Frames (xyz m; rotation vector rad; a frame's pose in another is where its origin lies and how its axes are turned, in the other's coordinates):
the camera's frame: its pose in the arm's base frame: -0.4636 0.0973 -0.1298 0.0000 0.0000 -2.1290
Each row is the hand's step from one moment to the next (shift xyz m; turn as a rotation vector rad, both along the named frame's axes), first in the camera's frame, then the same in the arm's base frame.
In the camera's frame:
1: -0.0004 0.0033 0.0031 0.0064 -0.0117 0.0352
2: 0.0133 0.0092 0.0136 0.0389 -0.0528 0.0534
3: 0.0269 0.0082 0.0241 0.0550 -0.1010 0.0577
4: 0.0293 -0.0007 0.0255 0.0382 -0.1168 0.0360
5: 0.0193 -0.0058 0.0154 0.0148 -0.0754 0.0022
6: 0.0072 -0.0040 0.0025 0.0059 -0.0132 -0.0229
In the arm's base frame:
1: 0.0030 -0.0014 0.0031 -0.0133 0.0008 0.0352
2: 0.0008 -0.0162 0.0136 -0.0654 -0.0050 0.0534
3: -0.0073 -0.0272 0.0241 -0.1148 0.0068 0.0577
4: -0.0161 -0.0245 0.0255 -0.1193 0.0295 0.0360
5: -0.0151 -0.0133 0.0154 -0.0718 0.0274 0.0022
6: -0.0072 -0.0040 0.0025 -0.0143 0.0020 -0.0229

